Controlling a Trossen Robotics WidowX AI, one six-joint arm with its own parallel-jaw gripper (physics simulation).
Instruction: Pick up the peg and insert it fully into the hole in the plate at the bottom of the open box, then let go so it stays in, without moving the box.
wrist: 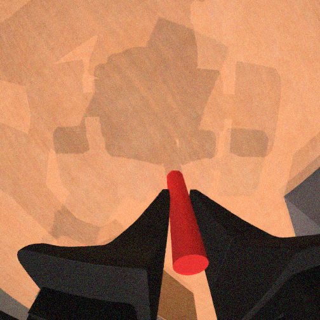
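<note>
The red peg [187, 225] stands upright in the lower middle of the wrist view, its flat round top toward the camera and its far end down at the wood-coloured table top. My gripper [178, 195] is shut on the peg, with one black finger against each side. The fingertips meet it near its lower end. A brown wooden piece [176, 296], likely part of the box wall, shows between the fingers at the bottom edge. The rest of it is hidden by the fingers. The plate and its hole do not show.
The wood-coloured table top [260, 30] carries shadows of the arm and gripper around and beyond the peg. A grey surface [306, 205] shows past the table's edge at the right, and a grey patch shows in the bottom left corner.
</note>
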